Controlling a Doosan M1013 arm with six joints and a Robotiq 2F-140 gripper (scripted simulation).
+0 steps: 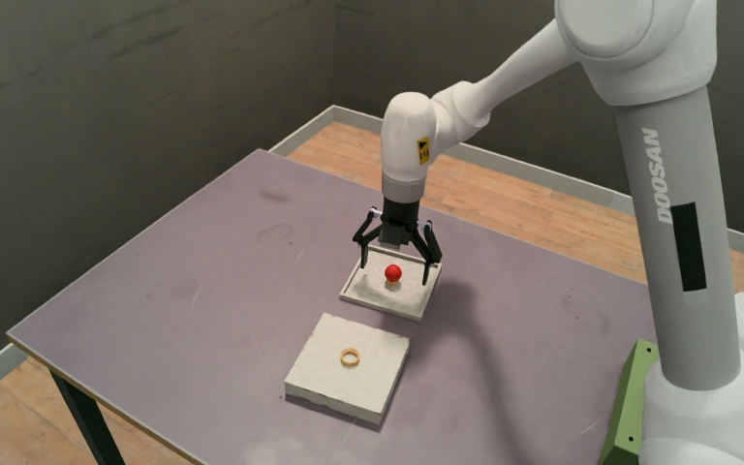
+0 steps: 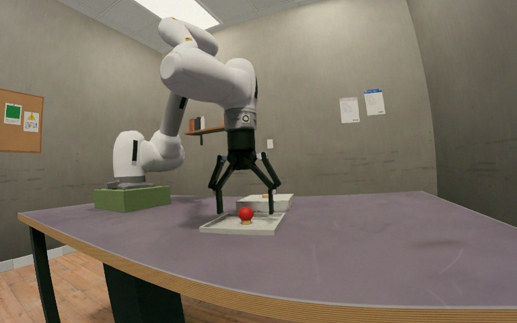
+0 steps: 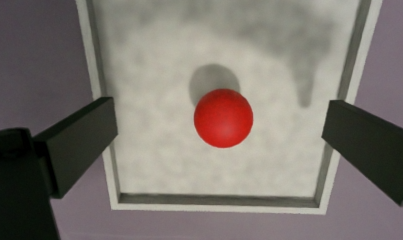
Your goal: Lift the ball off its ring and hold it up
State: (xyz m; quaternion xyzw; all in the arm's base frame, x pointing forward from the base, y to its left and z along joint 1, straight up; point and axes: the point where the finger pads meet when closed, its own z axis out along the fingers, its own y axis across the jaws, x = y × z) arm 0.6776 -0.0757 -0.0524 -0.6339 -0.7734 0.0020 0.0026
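My gripper is now 10 mm above the red ball. The rest, counted from my hand: shallow tray (30 mm below); thick block (50 mm behind, 270 mm to the left, 10 mm below).
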